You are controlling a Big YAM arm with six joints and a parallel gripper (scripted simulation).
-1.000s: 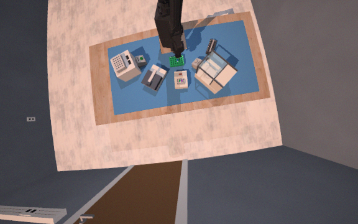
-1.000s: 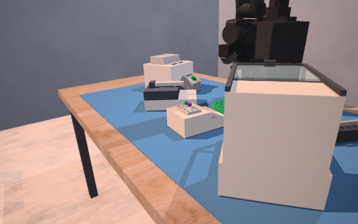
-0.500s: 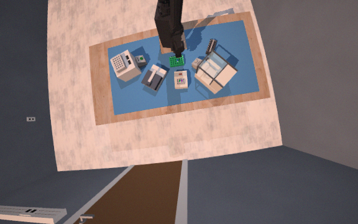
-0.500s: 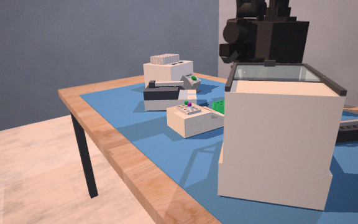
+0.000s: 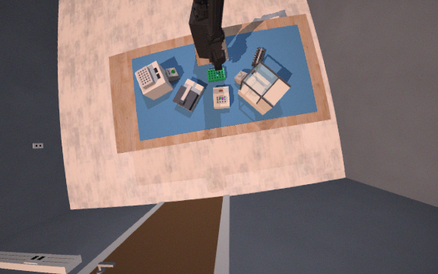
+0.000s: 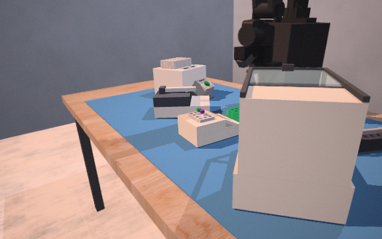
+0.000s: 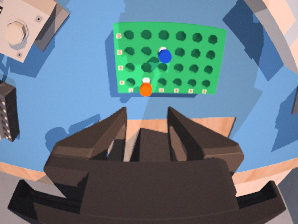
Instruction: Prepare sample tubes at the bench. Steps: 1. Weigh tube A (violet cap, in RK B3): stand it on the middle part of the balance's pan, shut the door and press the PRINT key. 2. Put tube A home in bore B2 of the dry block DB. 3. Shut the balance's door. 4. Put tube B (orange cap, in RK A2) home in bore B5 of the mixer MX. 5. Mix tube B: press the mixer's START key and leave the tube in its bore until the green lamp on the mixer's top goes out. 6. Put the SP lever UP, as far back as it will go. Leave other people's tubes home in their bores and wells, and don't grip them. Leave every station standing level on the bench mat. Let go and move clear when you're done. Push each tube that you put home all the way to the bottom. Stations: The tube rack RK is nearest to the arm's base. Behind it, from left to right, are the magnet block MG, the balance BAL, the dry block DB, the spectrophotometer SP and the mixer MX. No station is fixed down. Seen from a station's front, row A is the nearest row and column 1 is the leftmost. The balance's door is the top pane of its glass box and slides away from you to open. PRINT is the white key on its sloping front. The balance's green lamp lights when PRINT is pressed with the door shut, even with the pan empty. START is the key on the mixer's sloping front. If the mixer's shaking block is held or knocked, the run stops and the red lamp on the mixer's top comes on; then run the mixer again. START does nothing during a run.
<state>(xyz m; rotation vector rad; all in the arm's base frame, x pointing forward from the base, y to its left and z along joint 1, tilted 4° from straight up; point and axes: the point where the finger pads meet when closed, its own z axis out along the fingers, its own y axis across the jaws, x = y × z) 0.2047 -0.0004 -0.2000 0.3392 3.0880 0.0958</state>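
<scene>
The orange-capped tube lies 8 cm below my hand. Also, from my hand: dry block 20 cm ahead, 6 cm to the right, 7 cm below; then rack 2 cm ahead, 3 cm to the right, 9 cm below; then blue-capped tube 3 cm ahead, 2 cm to the right, 8 cm below.
</scene>
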